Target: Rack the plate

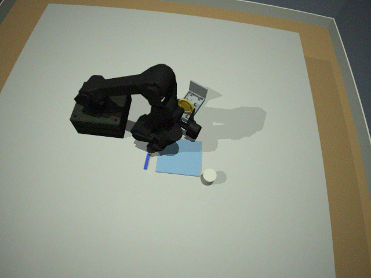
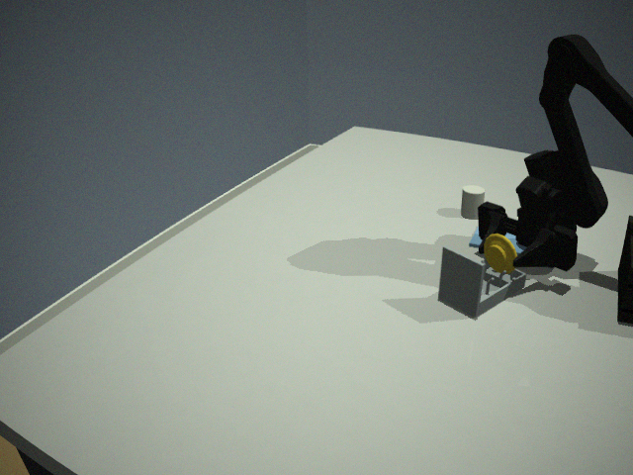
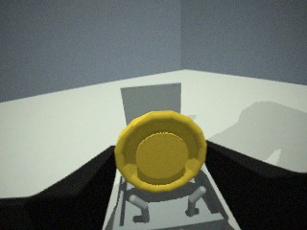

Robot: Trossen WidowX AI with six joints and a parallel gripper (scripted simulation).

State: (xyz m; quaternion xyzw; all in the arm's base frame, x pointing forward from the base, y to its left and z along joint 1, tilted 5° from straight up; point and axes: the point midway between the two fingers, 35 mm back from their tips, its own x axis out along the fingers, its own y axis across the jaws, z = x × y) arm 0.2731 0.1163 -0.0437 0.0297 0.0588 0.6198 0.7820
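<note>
Right now my gripper tip is 10 mm to the left of the yellow plate. The rest, counted from my gripper tip: white cup 140 mm ahead, 230 mm to the right, 30 mm below; grey dish rack 10 mm ahead, 20 mm to the left, 30 mm below; blue spoon 70 mm behind, 220 mm to the right, 50 mm below.
</note>
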